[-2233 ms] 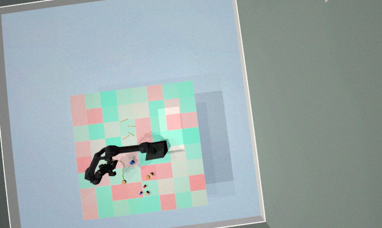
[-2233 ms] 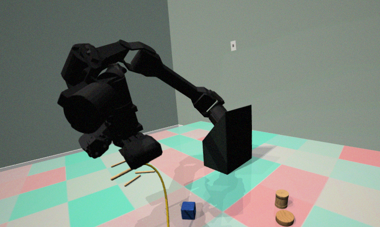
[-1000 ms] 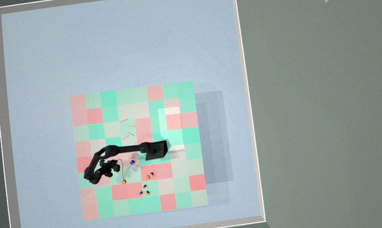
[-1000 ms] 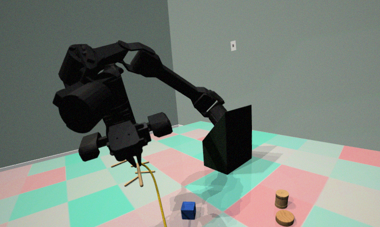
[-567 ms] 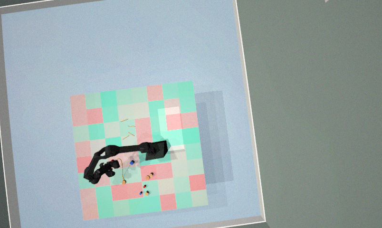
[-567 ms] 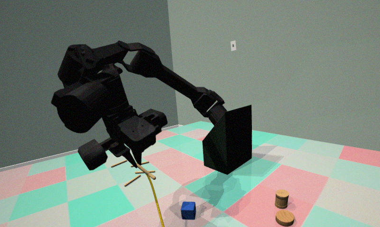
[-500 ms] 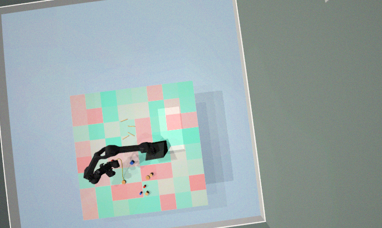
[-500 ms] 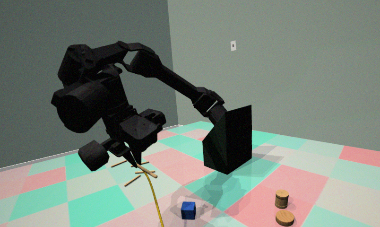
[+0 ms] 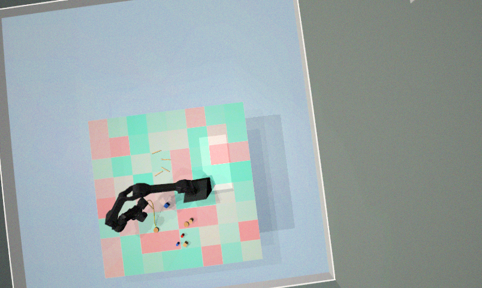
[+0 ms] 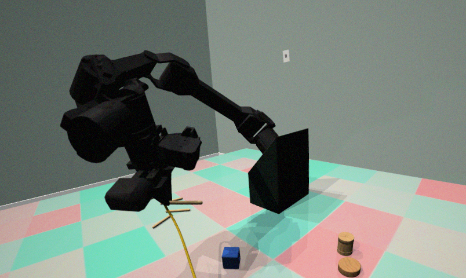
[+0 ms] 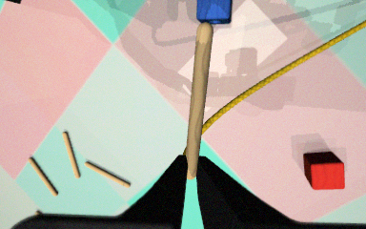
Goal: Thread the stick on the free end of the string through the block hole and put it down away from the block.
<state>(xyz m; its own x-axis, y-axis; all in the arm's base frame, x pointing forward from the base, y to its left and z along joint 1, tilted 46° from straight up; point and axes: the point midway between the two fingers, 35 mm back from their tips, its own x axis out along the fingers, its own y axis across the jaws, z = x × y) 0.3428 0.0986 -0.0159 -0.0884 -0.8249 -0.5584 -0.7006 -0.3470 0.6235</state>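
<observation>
Now: gripper tip 120 mm short of the red cube, 50 mm to the right of it and 120 mm above it. Also, from my gripper tip: blue block 90 mm behind, 60 mm to the left, 120 mm below; then round wooden button 10 mm ahead, 270 mm to the left, 130 mm below; then thin wooden stick 10 mm behind, 10 mm to the left.
</observation>
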